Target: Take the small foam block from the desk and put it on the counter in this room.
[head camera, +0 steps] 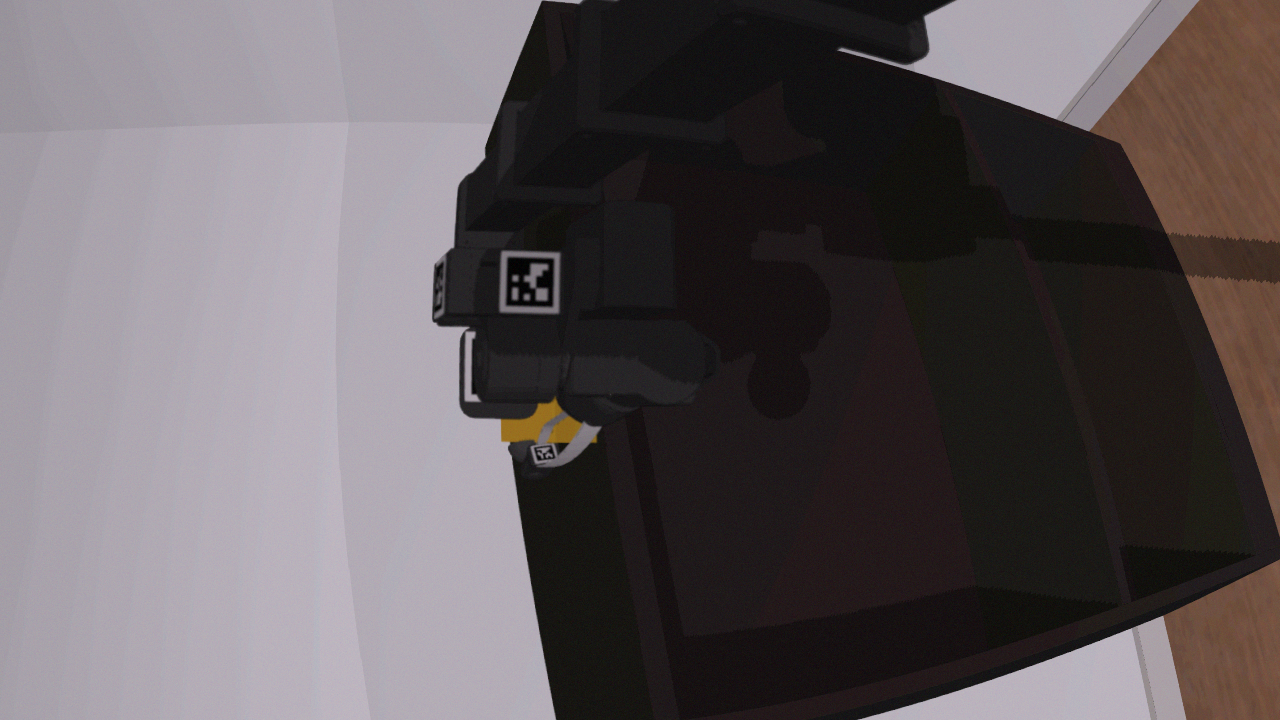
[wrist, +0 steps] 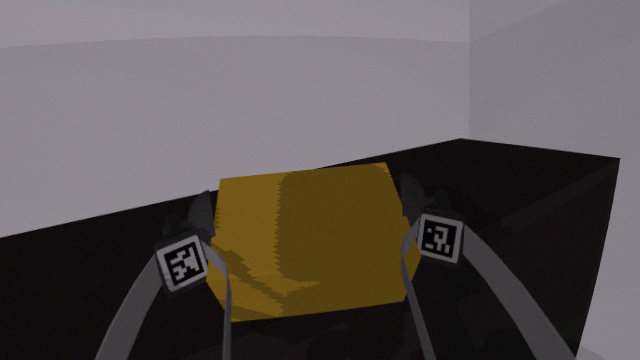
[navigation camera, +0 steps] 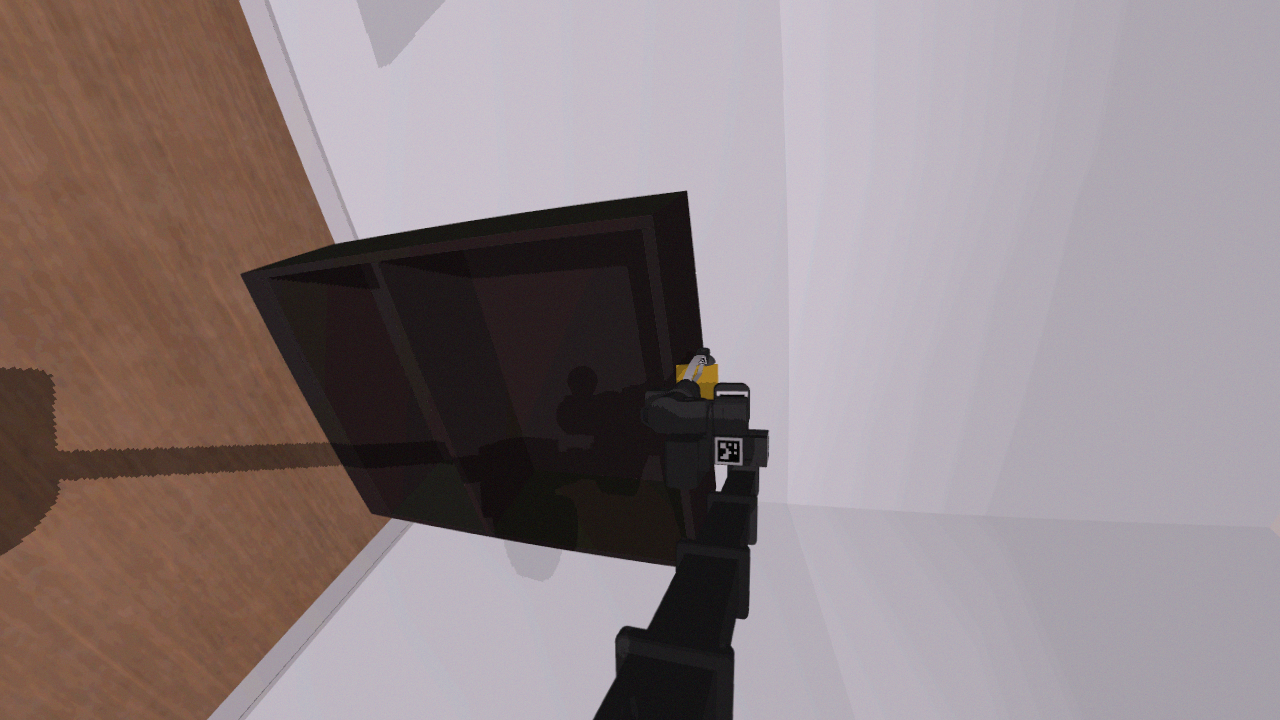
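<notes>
The small foam block [head camera: 521, 429] [navigation camera: 708, 382] [wrist: 325, 235] is yellow and box-shaped. My gripper [head camera: 542, 437] [navigation camera: 700, 370] [wrist: 307, 207] is shut on it, with a fingertip against each side in the wrist view. A dark box-shaped piece of furniture, which looks like the counter [head camera: 568, 573] [navigation camera: 682, 268] [wrist: 75, 280], is below and behind the block. The block overlaps the long edge of the counter in the head and navigation views. Whether the block touches the counter is hidden. The desk cannot be made out in these views.
My telescoping arm [head camera: 662, 80] [navigation camera: 684, 591] reaches in over the near end of the dark furniture. Pale walls [head camera: 179, 402] [navigation camera: 939, 268] [wrist: 225, 100] stand around it, and they meet in a corner in the wrist view. Brown wooden floor [head camera: 1208, 134] [navigation camera: 134, 223] lies on its other side.
</notes>
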